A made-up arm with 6 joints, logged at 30 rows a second.
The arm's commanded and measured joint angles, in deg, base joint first. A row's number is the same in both.
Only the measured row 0 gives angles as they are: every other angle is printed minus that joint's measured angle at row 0.
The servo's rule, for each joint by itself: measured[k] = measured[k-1] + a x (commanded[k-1-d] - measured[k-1]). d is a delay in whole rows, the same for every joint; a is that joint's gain. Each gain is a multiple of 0.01, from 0.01 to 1. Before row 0 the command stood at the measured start. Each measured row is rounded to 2 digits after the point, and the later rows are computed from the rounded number. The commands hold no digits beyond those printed.
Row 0, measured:
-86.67, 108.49, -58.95, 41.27, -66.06, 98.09
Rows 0 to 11, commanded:
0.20, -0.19, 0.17, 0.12, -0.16, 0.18
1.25, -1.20, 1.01, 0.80, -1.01, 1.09
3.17, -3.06, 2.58, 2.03, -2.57, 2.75
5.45, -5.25, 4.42, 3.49, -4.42, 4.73
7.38, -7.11, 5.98, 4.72, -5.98, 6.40
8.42, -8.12, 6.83, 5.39, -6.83, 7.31
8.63, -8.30, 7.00, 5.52, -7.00, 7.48
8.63, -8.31, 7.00, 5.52, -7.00, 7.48
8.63, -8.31, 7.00, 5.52, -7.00, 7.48
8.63, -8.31, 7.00, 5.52, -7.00, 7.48
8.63, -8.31, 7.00, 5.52, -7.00, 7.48
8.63, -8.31, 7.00, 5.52, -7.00, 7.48
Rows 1 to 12, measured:
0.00, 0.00, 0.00, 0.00, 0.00, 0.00
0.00, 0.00, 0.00, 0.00, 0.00, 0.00
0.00, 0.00, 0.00, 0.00, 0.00, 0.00
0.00, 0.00, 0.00, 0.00, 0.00, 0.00
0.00, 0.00, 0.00, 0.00, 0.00, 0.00
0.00, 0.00, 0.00, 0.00, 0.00, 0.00
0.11, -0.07, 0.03, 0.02, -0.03, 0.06
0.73, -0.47, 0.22, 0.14, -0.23, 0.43
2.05, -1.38, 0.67, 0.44, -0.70, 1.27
3.89, -2.73, 1.38, 0.93, -1.44, 2.52
5.77, -4.26, 2.25, 1.54, -2.35, 3.92
7.20, -5.61, 3.12, 2.16, -3.25, 5.14
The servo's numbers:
d 6
a 0.54 0.35 0.19 0.16 0.20 0.36

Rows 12 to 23, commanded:
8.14, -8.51, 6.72, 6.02, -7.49, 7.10
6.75, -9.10, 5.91, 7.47, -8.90, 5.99
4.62, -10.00, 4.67, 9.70, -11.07, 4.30
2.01, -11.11, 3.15, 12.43, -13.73, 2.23
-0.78, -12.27, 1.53, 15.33, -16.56, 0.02
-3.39, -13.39, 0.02, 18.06, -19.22, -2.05
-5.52, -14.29, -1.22, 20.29, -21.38, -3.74
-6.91, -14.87, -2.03, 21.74, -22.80, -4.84
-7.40, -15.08, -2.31, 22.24, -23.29, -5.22
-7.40, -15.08, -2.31, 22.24, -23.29, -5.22
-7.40, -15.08, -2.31, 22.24, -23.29, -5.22
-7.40, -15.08, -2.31, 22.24, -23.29, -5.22
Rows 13 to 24, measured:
7.97, -6.55, 3.86, 2.70, -4.00, 5.98
8.33, -7.17, 4.46, 3.15, -4.60, 6.52
8.49, -7.57, 4.94, 3.53, -5.08, 6.87
8.57, -7.83, 5.33, 3.85, -5.46, 7.09
8.60, -8.00, 5.65, 4.12, -5.77, 7.23
8.62, -8.11, 5.91, 4.34, -6.02, 7.32
8.36, -8.25, 6.06, 4.61, -6.31, 7.24
7.49, -8.55, 6.03, 5.07, -6.83, 6.79
5.94, -9.06, 5.77, 5.81, -7.68, 5.89
3.82, -9.78, 5.27, 6.87, -8.89, 4.57
1.34, -10.65, 4.56, 8.22, -10.42, 2.93
-1.21, -11.61, 3.70, 9.79, -12.18, 1.14

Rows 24 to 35, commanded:
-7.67, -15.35, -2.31, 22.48, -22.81, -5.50
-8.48, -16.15, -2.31, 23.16, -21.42, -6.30
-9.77, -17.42, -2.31, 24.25, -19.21, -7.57
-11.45, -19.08, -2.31, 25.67, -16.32, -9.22
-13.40, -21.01, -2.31, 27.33, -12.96, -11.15
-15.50, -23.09, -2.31, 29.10, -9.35, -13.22
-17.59, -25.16, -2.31, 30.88, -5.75, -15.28
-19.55, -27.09, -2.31, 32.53, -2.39, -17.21
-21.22, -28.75, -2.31, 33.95, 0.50, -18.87
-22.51, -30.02, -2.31, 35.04, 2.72, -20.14
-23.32, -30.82, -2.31, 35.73, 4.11, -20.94
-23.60, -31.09, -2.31, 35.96, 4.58, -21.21
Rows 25 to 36, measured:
-3.54, -12.55, 2.77, 11.47, -14.02, -0.62
-5.36, -13.36, 1.86, 13.11, -15.78, -2.14
-6.46, -13.96, 1.07, 14.57, -17.28, -3.25
-6.97, -14.35, 0.43, 15.80, -18.48, -3.96
-7.20, -14.61, -0.09, 16.83, -19.44, -4.41
-7.31, -14.77, -0.51, 17.70, -20.21, -4.70
-7.50, -14.97, -0.85, 18.46, -20.73, -4.99
-8.03, -15.38, -1.13, 19.21, -20.87, -5.46
-8.97, -16.09, -1.35, 20.02, -20.54, -6.22
-10.31, -17.14, -1.53, 20.92, -19.70, -7.30
-11.98, -18.49, -1.68, 21.95, -18.35, -8.69
-13.88, -20.10, -1.80, 23.09, -16.55, -10.32

